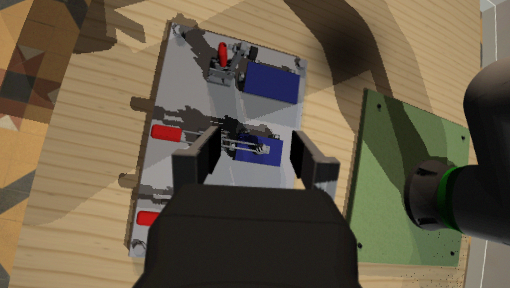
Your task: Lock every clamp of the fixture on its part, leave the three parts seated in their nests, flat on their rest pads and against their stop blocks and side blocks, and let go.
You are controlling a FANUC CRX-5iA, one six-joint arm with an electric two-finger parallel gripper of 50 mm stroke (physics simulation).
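Pixels of known places: gripper, fingertip midpoint: [256, 143]; arm's base, link origin: [428, 194].
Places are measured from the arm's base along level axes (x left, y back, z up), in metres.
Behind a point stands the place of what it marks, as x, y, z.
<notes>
The grey fixture plate [175, 85] @[-0.174, -0.519, 0.001] lies below my gripper. At its top, a blue part [272, 82] @[-0.190, -0.372, 0.017] lies beside a clamp [222, 72] @[-0.190, -0.455, 0.033] whose red handle [223, 54] @[-0.193, -0.461, 0.083] stands up; its black-tipped arm is raised and not over the part. In the middle, a second blue part [272, 157] @[-0.071, -0.374, 0.027] has a clamp arm [245, 146] reaching over it, with that clamp's red handle [166, 133] @[-0.096, -0.524, 0.047] lying out to the left. A third red handle [147, 218] @[0.010, -0.543, 0.042] shows at lower left; its clamp and part are hidden behind my gripper. My gripper [256, 143] @[-0.077, -0.451, 0.195] is open and empty, above the middle part.
A green board [362, 200] @[0.004, -0.181, -0.001] with dark holes at its corners lies right of the fixture. A dark robot arm section with a green ring [446, 197] hangs over it at the right. Two wooden pegs [140, 104] [127, 180] stick out at the plate's left edge. Shadows cross the wooden table [80, 200] @[-0.003, -0.642, -0.014].
</notes>
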